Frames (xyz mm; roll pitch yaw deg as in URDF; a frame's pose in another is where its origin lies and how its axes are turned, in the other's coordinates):
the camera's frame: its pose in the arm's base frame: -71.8 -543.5 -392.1 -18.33 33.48 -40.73
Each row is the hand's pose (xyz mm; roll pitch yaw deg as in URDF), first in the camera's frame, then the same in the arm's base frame.
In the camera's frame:
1: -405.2 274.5 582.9 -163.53 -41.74 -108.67
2: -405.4 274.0 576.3 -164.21 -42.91 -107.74
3: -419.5 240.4 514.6 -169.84 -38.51 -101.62
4: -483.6 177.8 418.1 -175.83 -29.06 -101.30
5: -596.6 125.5 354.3 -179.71 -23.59 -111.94
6: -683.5 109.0 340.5 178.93 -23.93 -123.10
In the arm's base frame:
1: 156.9 -154.7 220.9 141.53 -57.60 -100.22
2: 152.6 -154.3 216.0 139.33 -57.69 -97.69
3: 90.2 -168.2 183.7 138.85 -51.35 -99.10
4: -39.0 -175.5 159.1 140.60 -44.74 -109.24
5: -174.4 -150.9 184.6 143.13 -46.78 -124.74
6: -245.6 -116.0 226.0 147.03 -52.88 -137.50

